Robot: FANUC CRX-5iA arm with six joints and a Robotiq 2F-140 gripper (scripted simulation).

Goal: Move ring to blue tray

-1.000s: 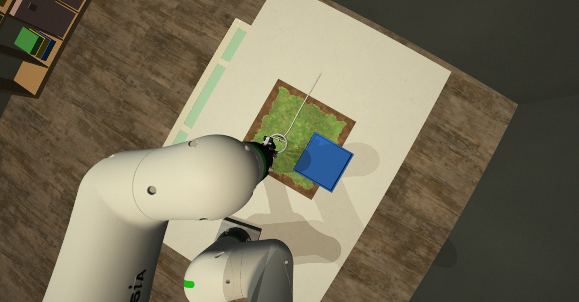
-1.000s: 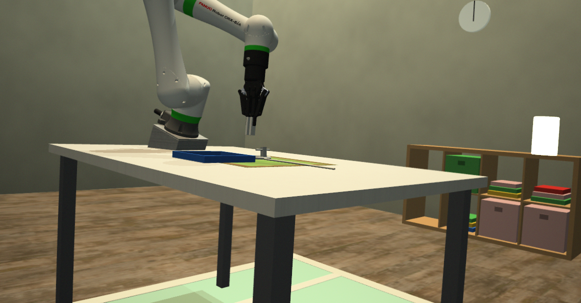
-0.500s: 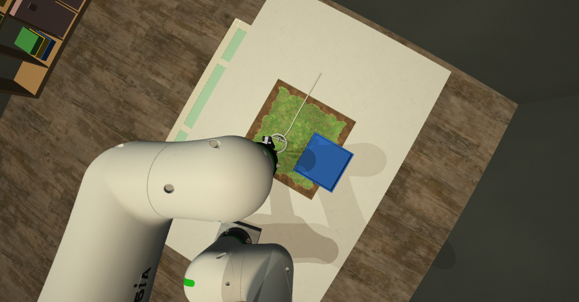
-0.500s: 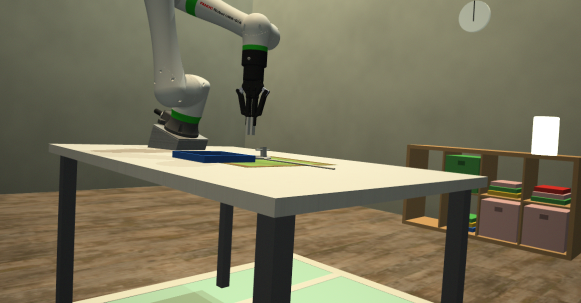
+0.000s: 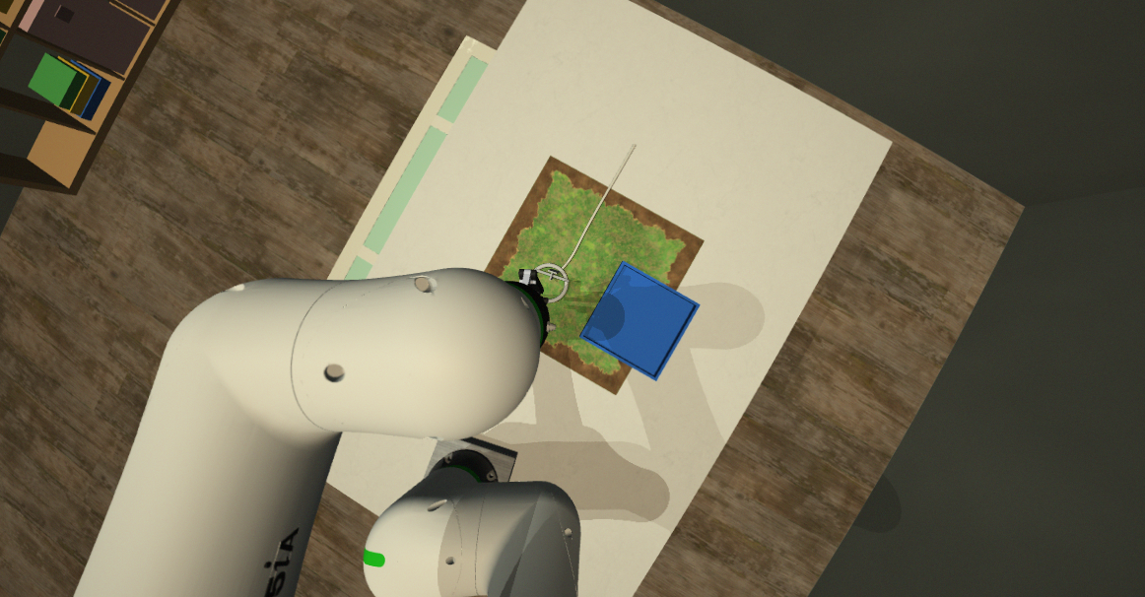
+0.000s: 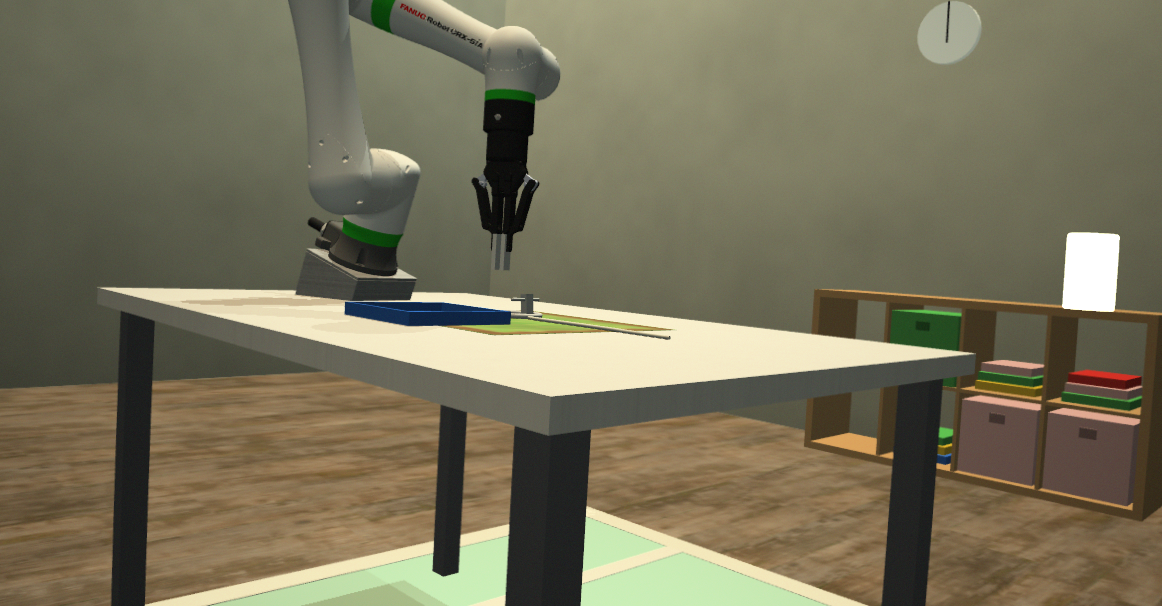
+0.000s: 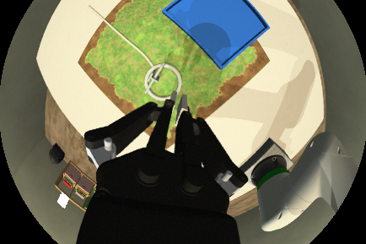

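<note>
The ring is 110 mm below my hand, 40 mm ahead of it and 10 mm to the left of it. Also, from my hand: blue tray: 210 mm to the right, 110 mm below, 30 mm ahead; short grey stake: 90 mm below, 60 mm ahead, 10 mm to the left; grass mat: 130 mm below, 90 mm ahead, 60 mm to the right.
</note>
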